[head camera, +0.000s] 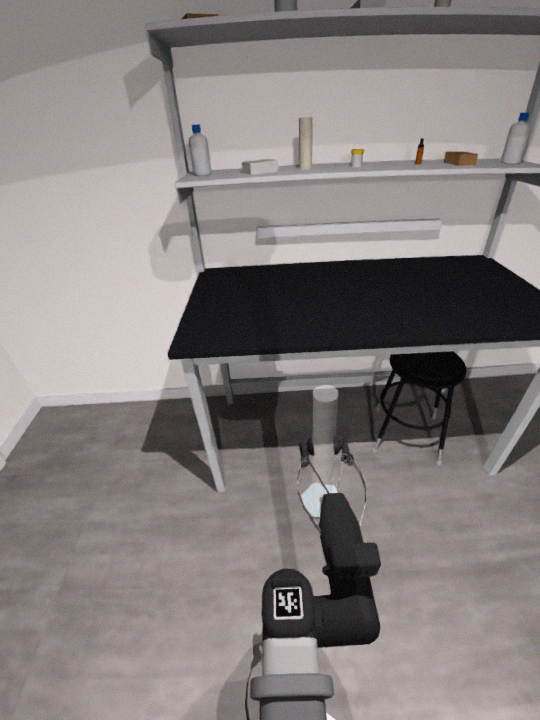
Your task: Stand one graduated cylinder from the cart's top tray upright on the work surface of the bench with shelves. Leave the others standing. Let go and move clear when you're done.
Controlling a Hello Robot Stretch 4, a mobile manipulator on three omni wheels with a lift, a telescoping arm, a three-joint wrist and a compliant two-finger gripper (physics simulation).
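Frame: origin at the robot's base, x right, y up, z back, level; centimetres.
Seen in the pictures: end effector, tool point: [323,443].
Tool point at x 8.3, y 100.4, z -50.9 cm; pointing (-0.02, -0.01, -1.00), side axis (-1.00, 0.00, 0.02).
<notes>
A point is followed by its place in that frame.
A clear, see-through graduated cylinder [324,421] {x 7.7, y 109.7, z -48.1 cm} with a pale bluish foot stands upright between the two fingertips of my gripper [325,448] {x 8.3, y 100.4, z -50.9 cm}. The gripper is shut on it and holds it in the air, in front of the bench's near edge. The cylinder's top is lower in the view than the front edge of the black work surface [348,308] {x 29.3, y 88.7, z -125.0 cm}. The bench with shelves fills the upper part of the view. The cart does not show in this view.
A black stool [427,368] {x 70.6, y 53.2, z -128.0 cm} stands under the bench's right part. The lower shelf [331,173] carries two bottles with blue caps, a tall beige cylinder, a small jar with a yellow lid, an amber bottle and boxes. A bench leg [204,427] {x -31.9, y 47.7, z -103.0 cm} stands left of the gripper.
</notes>
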